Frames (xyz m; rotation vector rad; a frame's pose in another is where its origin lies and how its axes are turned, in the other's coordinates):
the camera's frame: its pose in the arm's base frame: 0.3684 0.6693 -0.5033 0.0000 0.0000 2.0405
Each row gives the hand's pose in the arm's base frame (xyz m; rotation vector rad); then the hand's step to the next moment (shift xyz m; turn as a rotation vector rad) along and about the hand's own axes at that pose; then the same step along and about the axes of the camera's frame.
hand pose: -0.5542 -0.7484 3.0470 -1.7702 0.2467 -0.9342
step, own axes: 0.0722 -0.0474 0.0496 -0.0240 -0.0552 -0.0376
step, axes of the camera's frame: -0.0199 -0.0688 0.0693 0.0343 0.0462 0.0415
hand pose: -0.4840 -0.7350 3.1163 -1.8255 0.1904 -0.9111
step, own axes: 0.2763 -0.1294 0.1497 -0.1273 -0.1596 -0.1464
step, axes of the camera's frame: -0.0940 -0.2400 0.2215 0.1307 0.1909 0.0978
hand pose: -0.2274 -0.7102 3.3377 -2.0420 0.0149 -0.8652
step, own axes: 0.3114 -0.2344 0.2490 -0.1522 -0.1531 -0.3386
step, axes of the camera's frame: 0.0589 -0.3769 0.2614 0.0673 0.3672 0.1478
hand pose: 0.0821 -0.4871 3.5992 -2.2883 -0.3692 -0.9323
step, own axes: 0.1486 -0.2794 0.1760 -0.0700 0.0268 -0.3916
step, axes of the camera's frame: 0.2634 -0.2095 0.1336 -0.1357 0.3419 0.1538
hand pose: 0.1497 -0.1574 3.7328 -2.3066 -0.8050 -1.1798
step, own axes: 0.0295 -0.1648 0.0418 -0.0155 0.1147 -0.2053
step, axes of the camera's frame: 0.1713 -0.0074 0.0192 -0.1667 0.1418 0.0875
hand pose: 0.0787 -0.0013 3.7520 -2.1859 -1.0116 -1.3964
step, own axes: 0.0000 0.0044 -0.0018 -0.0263 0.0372 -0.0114
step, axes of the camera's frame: -0.0046 0.0000 0.0012 -0.0437 0.0075 -0.0154
